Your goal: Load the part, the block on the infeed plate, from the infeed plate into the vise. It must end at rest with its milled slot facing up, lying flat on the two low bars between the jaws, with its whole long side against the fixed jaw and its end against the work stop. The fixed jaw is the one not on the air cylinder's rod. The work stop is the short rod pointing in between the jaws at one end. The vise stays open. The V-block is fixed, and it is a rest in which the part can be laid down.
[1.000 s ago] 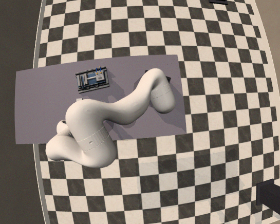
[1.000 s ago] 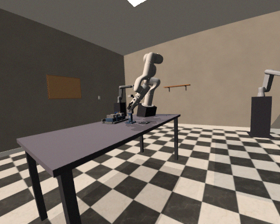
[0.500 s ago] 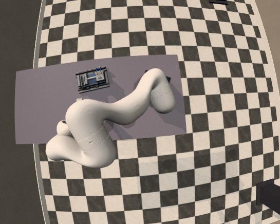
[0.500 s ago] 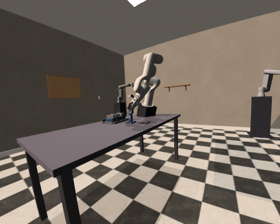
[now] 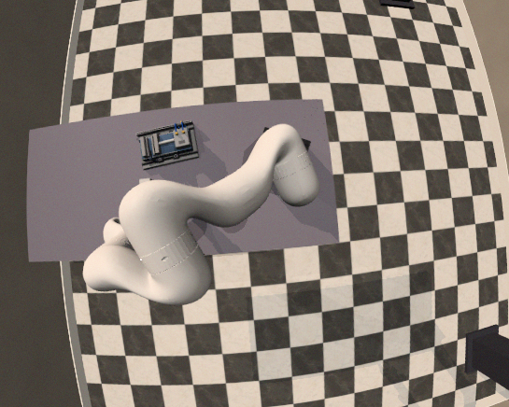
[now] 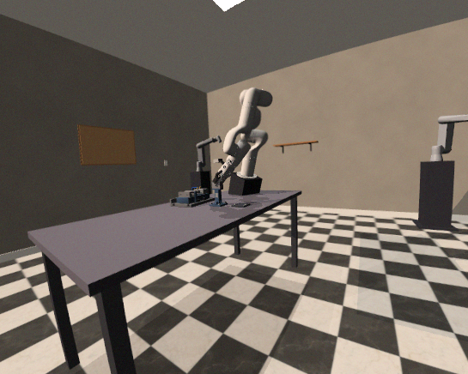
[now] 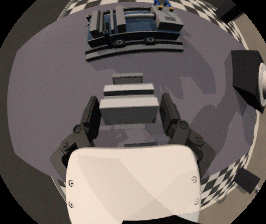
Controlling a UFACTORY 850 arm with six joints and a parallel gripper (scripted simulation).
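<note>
My hand is 1 cm to the left of the part. Round my hand: vise: 25 cm to the right, 12 cm below, 1 cm behind; then air cylinder rod: 25 cm to the right, 9 cm below, 3 cm behind.
</note>
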